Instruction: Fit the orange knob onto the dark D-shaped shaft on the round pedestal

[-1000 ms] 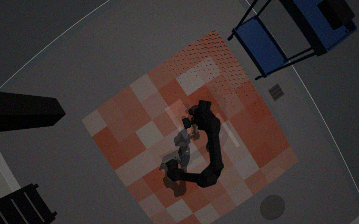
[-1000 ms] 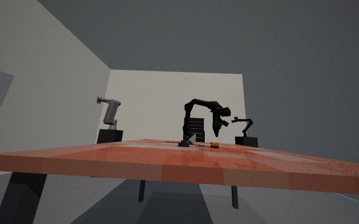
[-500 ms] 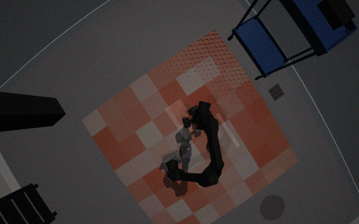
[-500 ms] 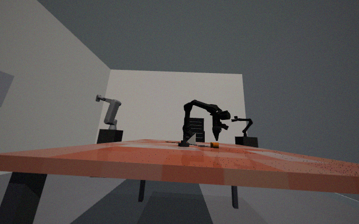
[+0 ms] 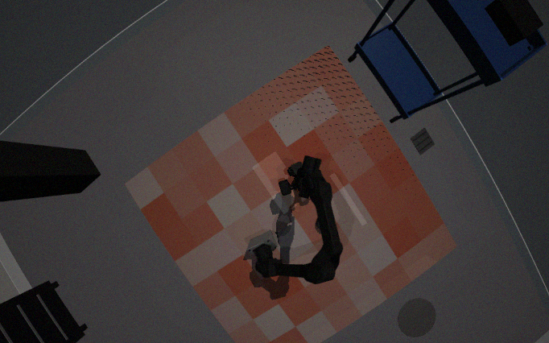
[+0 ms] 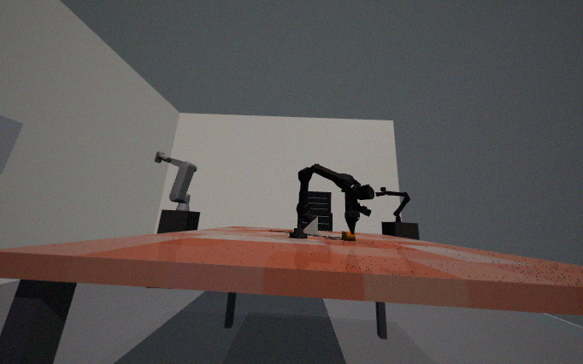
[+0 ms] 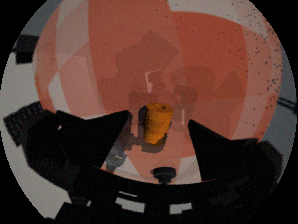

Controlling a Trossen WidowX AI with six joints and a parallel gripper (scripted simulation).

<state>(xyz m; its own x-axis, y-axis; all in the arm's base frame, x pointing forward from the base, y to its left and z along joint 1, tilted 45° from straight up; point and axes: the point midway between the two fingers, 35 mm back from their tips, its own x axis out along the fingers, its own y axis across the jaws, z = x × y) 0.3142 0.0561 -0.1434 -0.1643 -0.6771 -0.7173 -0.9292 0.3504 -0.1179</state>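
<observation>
My gripper tip is now 20 mm to the left of the orange knob, 10 mm past it and 10 mm above it. The rest, counted from my gripper tip: dark round pedestal 250 mm to the right, 20 mm behind.
</observation>
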